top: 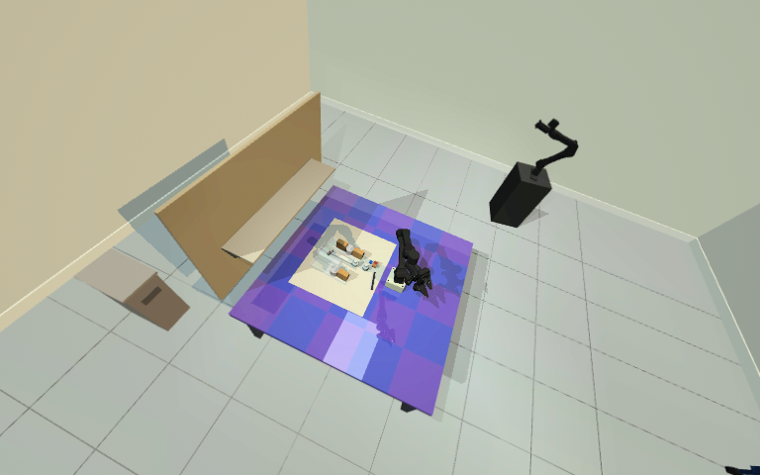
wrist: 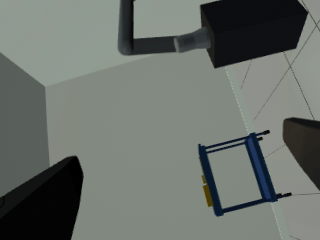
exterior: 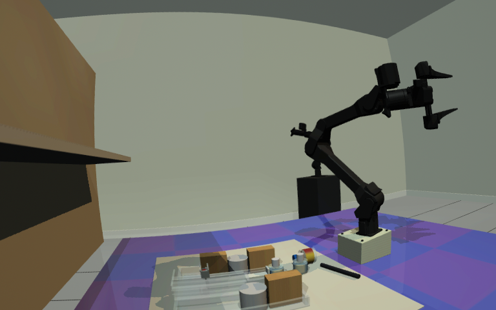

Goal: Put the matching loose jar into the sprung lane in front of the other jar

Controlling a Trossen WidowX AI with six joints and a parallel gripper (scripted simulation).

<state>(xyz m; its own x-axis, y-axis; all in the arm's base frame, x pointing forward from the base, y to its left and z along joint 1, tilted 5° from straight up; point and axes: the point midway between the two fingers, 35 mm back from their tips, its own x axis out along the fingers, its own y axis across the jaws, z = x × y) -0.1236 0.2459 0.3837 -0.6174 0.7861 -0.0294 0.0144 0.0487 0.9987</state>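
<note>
Right now my gripper tip is 460 mm above the black rod, 280 mm short of it and 240 mm to the left of it. Round my gripper tip: wooden shelf wall: 1040 mm ahead, 460 mm to the right, 70 mm below; then clear lane rack: 580 mm ahead, 450 mm below, 350 mm to the right.
</note>
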